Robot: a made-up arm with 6 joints.
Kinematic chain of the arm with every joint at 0, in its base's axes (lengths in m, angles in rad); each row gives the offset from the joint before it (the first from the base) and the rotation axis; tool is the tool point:
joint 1: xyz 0 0 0.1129 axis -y
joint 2: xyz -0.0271 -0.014 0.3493 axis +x
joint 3: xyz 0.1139 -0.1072 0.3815 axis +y
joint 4: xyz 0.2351 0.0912 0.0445 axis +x
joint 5: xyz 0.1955 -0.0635 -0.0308 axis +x
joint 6: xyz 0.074 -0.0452 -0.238 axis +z
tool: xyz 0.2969 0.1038 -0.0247
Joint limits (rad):
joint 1: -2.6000..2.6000
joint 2: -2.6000..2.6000
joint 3: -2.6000..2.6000
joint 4: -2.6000..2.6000
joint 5: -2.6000..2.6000
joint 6: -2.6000..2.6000
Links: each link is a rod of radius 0.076 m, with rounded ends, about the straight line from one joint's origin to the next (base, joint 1, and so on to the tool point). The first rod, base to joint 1, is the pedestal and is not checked.
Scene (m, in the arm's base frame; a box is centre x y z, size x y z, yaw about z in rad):
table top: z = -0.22
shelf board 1: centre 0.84 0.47 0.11 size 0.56 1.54 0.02 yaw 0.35
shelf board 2: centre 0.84 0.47 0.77 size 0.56 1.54 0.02 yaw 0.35
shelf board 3: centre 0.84 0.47 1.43 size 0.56 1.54 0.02 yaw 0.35
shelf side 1: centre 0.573 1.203 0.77 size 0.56 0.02 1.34 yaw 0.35
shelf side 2: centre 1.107 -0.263 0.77 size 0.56 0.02 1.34 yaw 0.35
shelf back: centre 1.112 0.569 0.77 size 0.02 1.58 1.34 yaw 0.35
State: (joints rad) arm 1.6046 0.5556 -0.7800 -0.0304 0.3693 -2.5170
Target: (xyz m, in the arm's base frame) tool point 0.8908 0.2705 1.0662
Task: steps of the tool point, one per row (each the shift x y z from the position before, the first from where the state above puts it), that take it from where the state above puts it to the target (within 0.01 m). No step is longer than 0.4 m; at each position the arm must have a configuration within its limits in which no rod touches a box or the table.
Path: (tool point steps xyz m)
1: 0.0907 0.0396 0.2182
2: 0.1694 0.0700 0.2040
3: 0.2475 0.1041 0.1539
4: 0.3061 0.1390 0.0660
5: 0.3249 0.1708 -0.0499
6: 0.2897 0.1947 -0.1726

